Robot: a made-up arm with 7 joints.
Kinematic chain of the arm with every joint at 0, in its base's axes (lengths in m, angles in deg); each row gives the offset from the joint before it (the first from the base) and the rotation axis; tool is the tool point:
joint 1: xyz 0 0 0.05 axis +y
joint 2: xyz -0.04 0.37 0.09 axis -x
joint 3: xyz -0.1 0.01 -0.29 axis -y
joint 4: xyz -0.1 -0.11 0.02 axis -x
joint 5: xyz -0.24 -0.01 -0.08 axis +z
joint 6: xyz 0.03 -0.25 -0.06 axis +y
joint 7: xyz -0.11 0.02 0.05 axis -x
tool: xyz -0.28 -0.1 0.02
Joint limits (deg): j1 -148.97..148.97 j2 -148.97..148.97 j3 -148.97..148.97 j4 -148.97..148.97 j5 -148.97..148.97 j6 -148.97..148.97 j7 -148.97..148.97
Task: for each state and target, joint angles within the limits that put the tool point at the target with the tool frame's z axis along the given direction. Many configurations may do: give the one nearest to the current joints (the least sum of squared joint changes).
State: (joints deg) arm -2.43 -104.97 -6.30 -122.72 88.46 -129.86 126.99
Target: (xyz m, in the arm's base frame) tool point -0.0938 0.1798 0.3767 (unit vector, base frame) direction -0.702 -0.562 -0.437
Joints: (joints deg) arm -4.19 -86.08 -29.88 -129.28 94.16 -122.93 119.09
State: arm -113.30 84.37 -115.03 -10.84 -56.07 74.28 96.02
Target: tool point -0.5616 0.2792 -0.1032 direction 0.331 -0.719 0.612
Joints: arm -124.71 97.65 -148.97 -47.85 -11.20 68.21 98.65
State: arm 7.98 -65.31 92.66 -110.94 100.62 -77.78 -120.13
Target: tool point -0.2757 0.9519 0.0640 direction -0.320 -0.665 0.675
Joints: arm -15.33 -42.88 85.44 -104.12 86.80 -75.87 -105.13
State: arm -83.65 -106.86 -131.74 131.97 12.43 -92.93 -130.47
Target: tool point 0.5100 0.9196 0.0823 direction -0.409 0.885 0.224
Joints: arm -37.85 -85.18 -148.97 135.77 0.64 -80.16 -126.49
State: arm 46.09 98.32 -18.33 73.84 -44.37 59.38 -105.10
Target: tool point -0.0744 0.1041 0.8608 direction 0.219 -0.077 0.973
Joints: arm 74.13 107.22 5.01 41.22 -47.18 48.16 -125.59
